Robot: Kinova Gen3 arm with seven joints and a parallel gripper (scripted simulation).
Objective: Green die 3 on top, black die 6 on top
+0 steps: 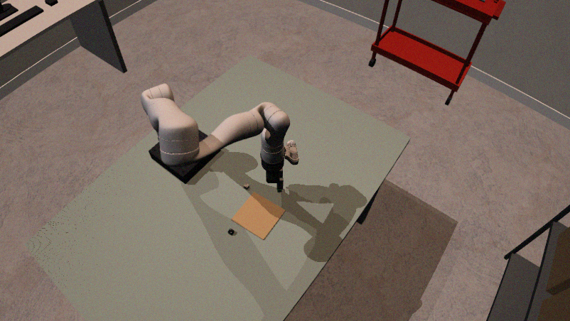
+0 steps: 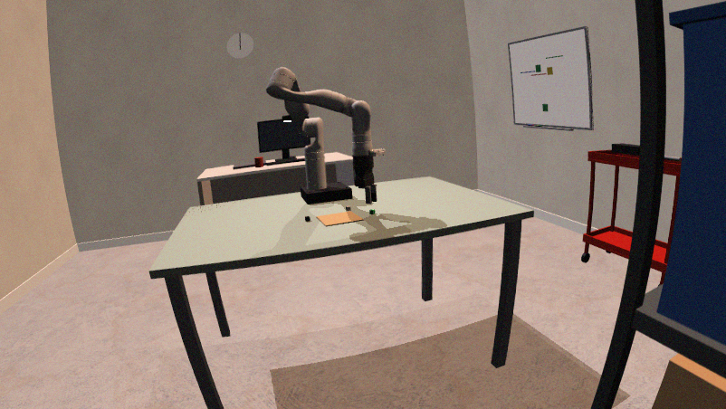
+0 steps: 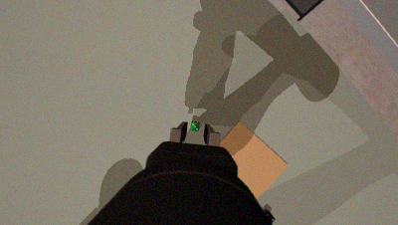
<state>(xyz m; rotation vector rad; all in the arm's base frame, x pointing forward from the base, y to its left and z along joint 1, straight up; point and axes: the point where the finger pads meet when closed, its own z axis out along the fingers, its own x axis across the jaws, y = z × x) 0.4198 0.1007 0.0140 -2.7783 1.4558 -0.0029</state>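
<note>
The green die is 5 cm below my hand. Also, from my hand: white die (11 cm behind, 6 cm to the right, 5 cm below); black die (24 cm to the right, 5 cm below, 5 cm behind); orange mat (13 cm to the right, 6 cm below, 1 cm behind).
</note>
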